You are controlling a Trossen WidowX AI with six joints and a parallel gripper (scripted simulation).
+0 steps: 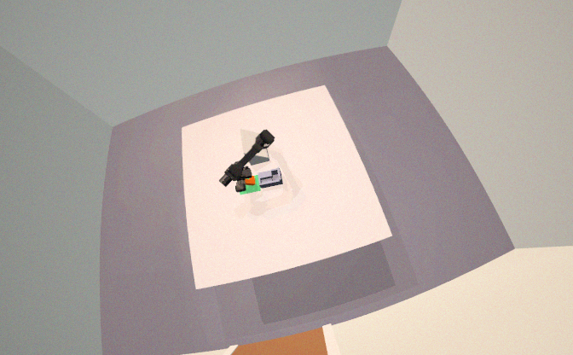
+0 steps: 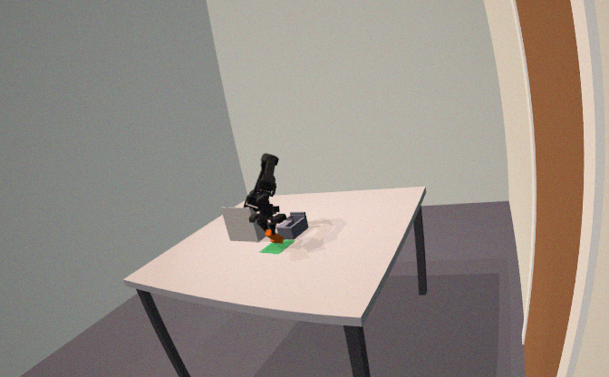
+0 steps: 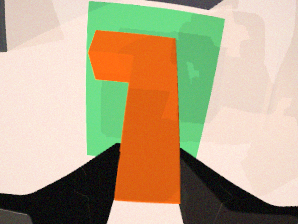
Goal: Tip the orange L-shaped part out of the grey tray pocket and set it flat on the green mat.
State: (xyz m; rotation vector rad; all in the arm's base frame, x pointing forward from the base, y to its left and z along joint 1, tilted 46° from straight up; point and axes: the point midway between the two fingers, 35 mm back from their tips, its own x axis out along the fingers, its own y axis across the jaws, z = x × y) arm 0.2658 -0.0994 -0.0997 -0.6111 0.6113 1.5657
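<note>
Now: gripper tip 3 cm to the right of the orange L-shaped part, 3 cm above it and 2 cm past it. Round my gripper tip: green mat: 9 cm below, 2 cm to the left.
</note>
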